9 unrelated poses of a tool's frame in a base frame.
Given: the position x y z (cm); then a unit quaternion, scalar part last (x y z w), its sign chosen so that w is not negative.
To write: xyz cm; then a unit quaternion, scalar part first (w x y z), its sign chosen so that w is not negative. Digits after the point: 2 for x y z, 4 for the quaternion.
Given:
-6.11 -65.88 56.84 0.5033 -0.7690 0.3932 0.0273
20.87 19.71 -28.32 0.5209 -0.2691 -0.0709 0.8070
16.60 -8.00 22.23 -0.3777 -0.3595 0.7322 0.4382
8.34 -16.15 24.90 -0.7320 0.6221 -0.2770 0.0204
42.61 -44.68 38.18 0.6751 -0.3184 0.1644 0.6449
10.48 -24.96 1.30 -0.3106 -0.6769 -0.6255 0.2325
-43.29 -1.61 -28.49 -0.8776 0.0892 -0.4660 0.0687
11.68 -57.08 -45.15 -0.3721 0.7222 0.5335 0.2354
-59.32 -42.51 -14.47 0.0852 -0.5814 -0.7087 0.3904
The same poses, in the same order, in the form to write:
-6.11 -65.88 56.84 0.0273 0.5033 -0.7690 0.3932
20.87 19.71 -28.32 0.8070 0.5209 -0.2691 -0.0709
16.60 -8.00 22.23 0.4382 -0.3777 -0.3595 0.7322
8.34 -16.15 24.90 0.0204 -0.7320 0.6221 -0.2770
42.61 -44.68 38.18 0.6449 0.6751 -0.3184 0.1644
10.48 -24.96 1.30 0.2325 -0.3106 -0.6769 -0.6255
-43.29 -1.61 -28.49 0.0687 -0.8776 0.0892 -0.4660
11.68 -57.08 -45.15 0.2354 -0.3721 0.7222 0.5335
-59.32 -42.51 -14.47 0.3904 0.0852 -0.5814 -0.7087

